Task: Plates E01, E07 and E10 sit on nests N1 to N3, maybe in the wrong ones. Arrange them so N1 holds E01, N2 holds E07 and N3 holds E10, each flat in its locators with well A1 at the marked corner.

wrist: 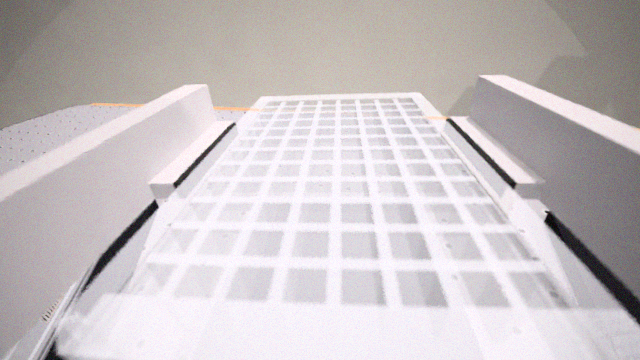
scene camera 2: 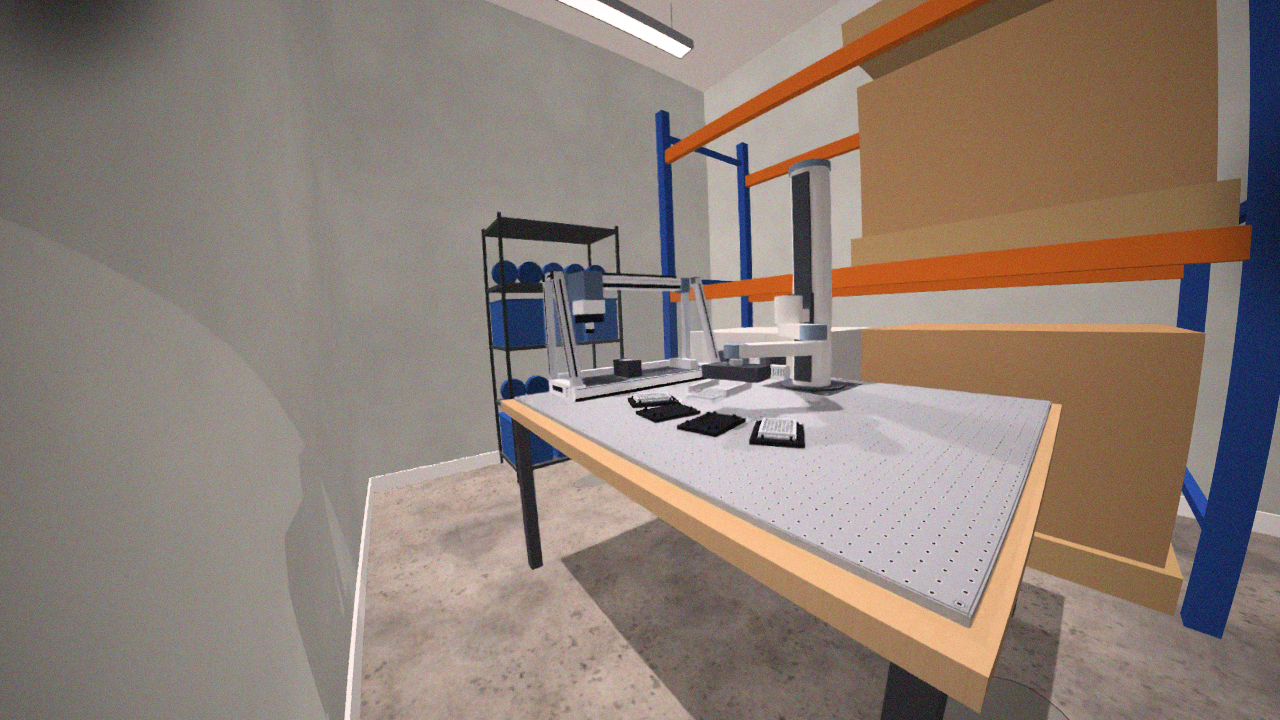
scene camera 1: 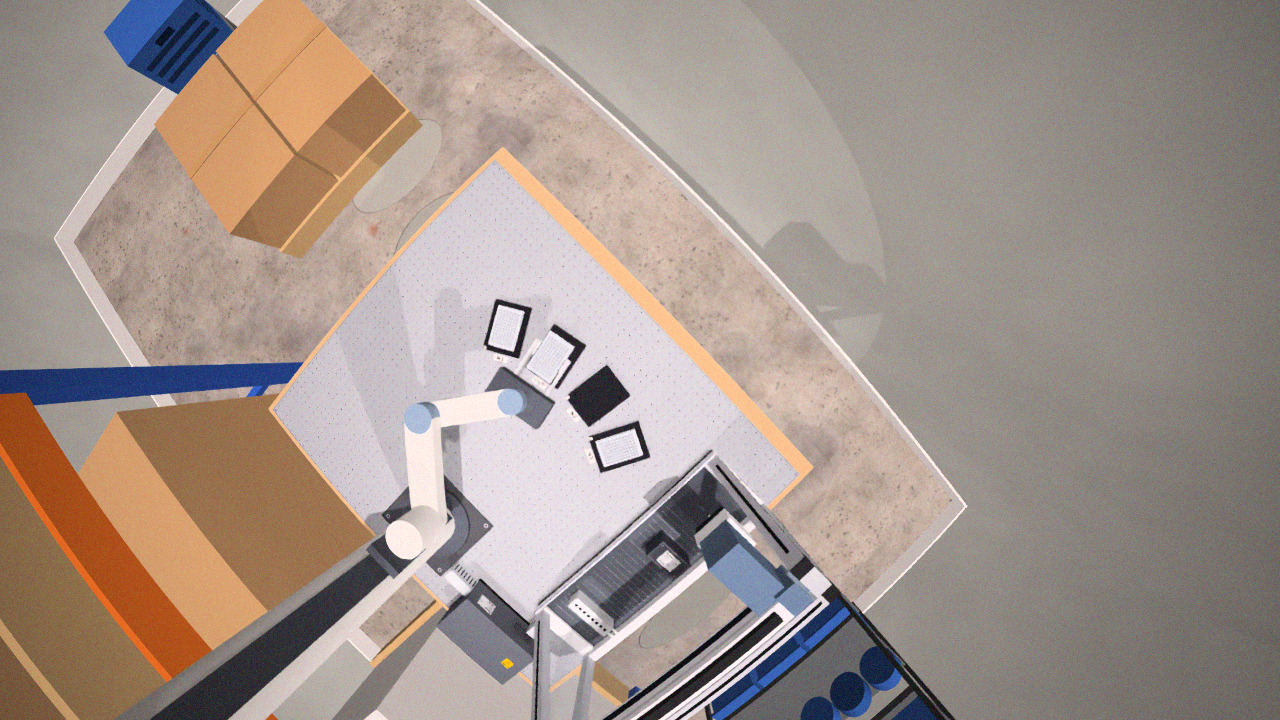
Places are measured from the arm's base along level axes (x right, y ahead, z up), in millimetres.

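Pixels of known places: gripper, fingertip midpoint: (wrist: 337, 106) (scene camera 2: 706, 391) (scene camera 1: 553, 350); arm's base at its link origin: (scene camera 2: 811, 388).
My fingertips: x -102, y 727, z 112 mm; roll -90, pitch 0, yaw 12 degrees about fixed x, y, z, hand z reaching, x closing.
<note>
Ahead of a thing's pixels: the offset from my fingertips to its top centre. "spot": to the spot under its first point. Level surfaces: height alone.
My gripper (scene camera 1: 546, 360) (wrist: 337, 106) is shut on a white gridded plate @[dz -5, dx +5, dy -24 mm] (scene camera 1: 555, 351) (scene camera 2: 713, 389) (wrist: 350, 200), gripping its long sides. In scene camera 2 the plate hangs level above a bare black nest @[dz -77, dx +4, dy -24 mm] (scene camera 2: 711, 423). A second bare black nest @[dz -77, dx +182, dy -15 mm] (scene camera 1: 599, 394) (scene camera 2: 666, 412) lies beside that one. One plate @[dz -73, dx -169, dy -75 mm] (scene camera 1: 507, 327) (scene camera 2: 777, 428) sits in the end nest nearest the wide part of the table. Another plate @[dz -73, dx +342, dy -79 mm] (scene camera 1: 618, 446) (scene camera 2: 653, 398) sits in the end nest near the gantry. Plate labels, nest numbers and A1 corners cannot be read.
A gantry machine (scene camera 1: 626, 546) (scene camera 2: 644, 281) stands at one end of the perforated table top @[dz -99 mm] (scene camera 1: 501, 214) (scene camera 2: 895, 483). A dark grey box @[spot: dz +15, dx +464, dy -789 mm] (scene camera 1: 487, 626) stands near the arm's base. The arm's column (scene camera 2: 812, 268) rises at the table's back. Shelving and large cartons stand behind.
</note>
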